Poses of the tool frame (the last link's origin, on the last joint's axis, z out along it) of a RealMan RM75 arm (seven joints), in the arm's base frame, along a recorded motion.
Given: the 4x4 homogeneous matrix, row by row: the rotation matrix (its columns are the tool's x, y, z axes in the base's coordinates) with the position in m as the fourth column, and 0 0 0 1 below. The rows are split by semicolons.
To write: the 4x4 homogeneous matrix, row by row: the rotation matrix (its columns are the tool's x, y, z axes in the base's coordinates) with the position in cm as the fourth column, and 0 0 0 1 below. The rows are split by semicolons. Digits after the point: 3 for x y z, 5 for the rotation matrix.
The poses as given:
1: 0.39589, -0.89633, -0.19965, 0.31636; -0.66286, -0.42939, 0.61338, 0.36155; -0.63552, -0.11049, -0.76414, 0.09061; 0, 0, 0, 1
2: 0.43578, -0.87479, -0.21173, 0.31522; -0.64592, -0.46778, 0.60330, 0.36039; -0.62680, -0.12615, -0.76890, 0.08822; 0, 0, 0, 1
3: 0.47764, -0.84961, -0.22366, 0.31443; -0.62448, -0.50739, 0.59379, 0.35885; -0.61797, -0.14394, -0.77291, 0.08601; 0, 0, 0, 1
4: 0.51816, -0.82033, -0.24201, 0.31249; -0.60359, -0.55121, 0.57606, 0.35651; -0.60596, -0.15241, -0.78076, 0.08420; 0, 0, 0, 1
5: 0.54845, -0.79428, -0.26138, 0.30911; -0.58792, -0.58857, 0.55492, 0.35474; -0.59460, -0.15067, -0.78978, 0.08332; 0, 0, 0, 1
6: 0.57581, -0.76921, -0.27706, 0.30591; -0.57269, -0.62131, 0.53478, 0.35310; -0.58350, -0.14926, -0.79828, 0.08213; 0, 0, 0, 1
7: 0.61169, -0.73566, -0.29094, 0.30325; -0.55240, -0.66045, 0.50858, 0.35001; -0.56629, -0.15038, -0.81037, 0.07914; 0, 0, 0, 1
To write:
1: 0.39589, -0.89633, -0.19965, 31.636; -0.66286, -0.42939, 0.61338, 36.155; -0.63552, -0.11049, -0.76414, 9.061; 0, 0, 0, 1
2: 0.43578, -0.87479, -0.21173, 31.522; -0.64592, -0.46778, 0.60330, 36.039; -0.62680, -0.12615, -0.76890, 8.822; 0, 0, 0, 1
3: 0.47764, -0.84961, -0.22366, 31.443; -0.62448, -0.50739, 0.59379, 35.885; -0.61797, -0.14394, -0.77291, 8.601; 0, 0, 0, 1
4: 0.51816, -0.82033, -0.24201, 31.249; -0.60359, -0.55121, 0.57606, 35.651; -0.60596, -0.15241, -0.78076, 8.420; 0, 0, 0, 1
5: 0.54845, -0.79428, -0.26138, 30.911; -0.58792, -0.58857, 0.55492, 35.474; -0.59460, -0.15067, -0.78978, 8.332; 0, 0, 0, 1
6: 0.57581, -0.76921, -0.27706, 30.591; -0.57269, -0.62131, 0.53478, 35.310; -0.58350, -0.14926, -0.79828, 8.213; 0, 0, 0, 1
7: 0.61169, -0.73566, -0.29094, 30.325; -0.55240, -0.66045, 0.50858, 35.001; -0.56629, -0.15038, -0.81037, 7.914; 0, 0, 0, 1
